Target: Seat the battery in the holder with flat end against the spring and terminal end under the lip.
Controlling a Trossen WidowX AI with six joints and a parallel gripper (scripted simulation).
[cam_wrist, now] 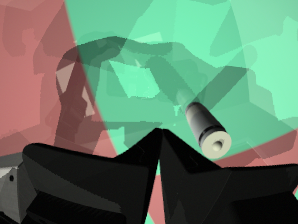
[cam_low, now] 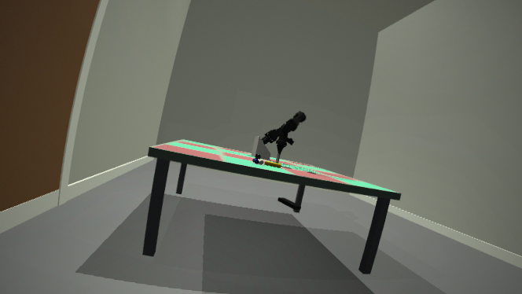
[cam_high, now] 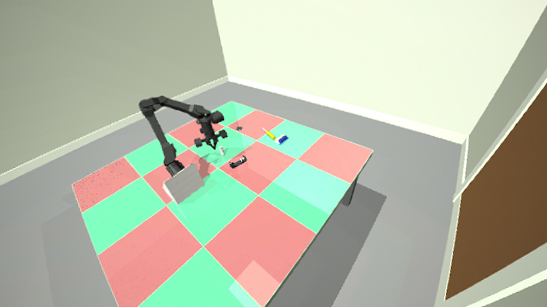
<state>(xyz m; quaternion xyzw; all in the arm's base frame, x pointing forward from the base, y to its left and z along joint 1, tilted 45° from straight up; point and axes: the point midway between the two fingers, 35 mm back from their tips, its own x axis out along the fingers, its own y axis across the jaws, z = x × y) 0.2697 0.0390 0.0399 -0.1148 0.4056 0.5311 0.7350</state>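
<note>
Now: the battery 30 mm below my gripper tip, 30 mm ahead of it and 20 mm to the right of it. Round my gripper tip: battery blister pack 340 mm ahead, 260 mm to the right, 50 mm below; then yellow screwdriver 350 mm ahead, 140 mm to the right, 50 mm below.
</note>
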